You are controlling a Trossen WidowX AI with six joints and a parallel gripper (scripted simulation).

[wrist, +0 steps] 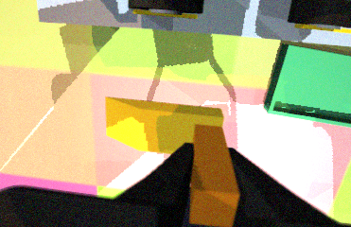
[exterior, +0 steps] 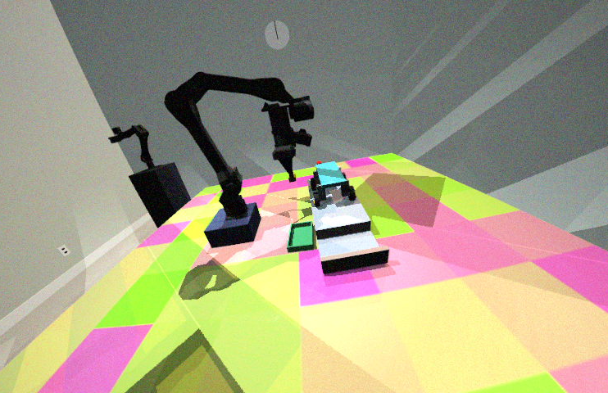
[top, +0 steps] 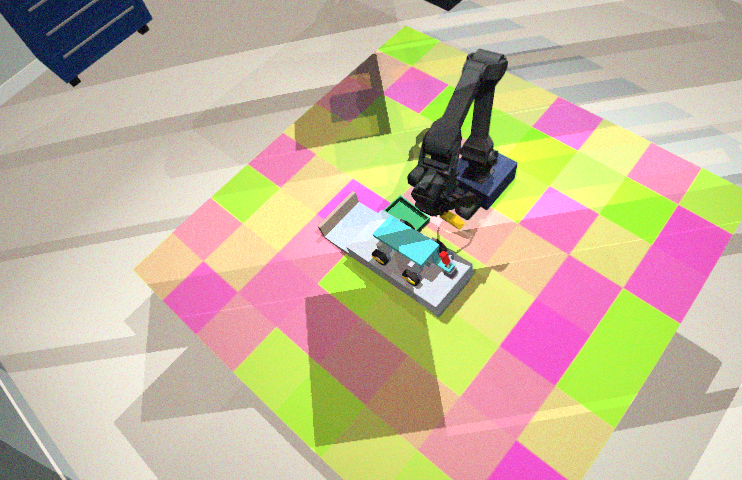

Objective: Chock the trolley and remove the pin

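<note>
The red-headed stop pin lies 100 mm ahead of my gripper tip, 90 mm to the left of it and 40 mm below it. Also, from my gripper tip: trolley 120 mm ahead, 60 mm below, 20 mm to the right; then yellow chock 20 mm to the left, 10 mm below.
</note>
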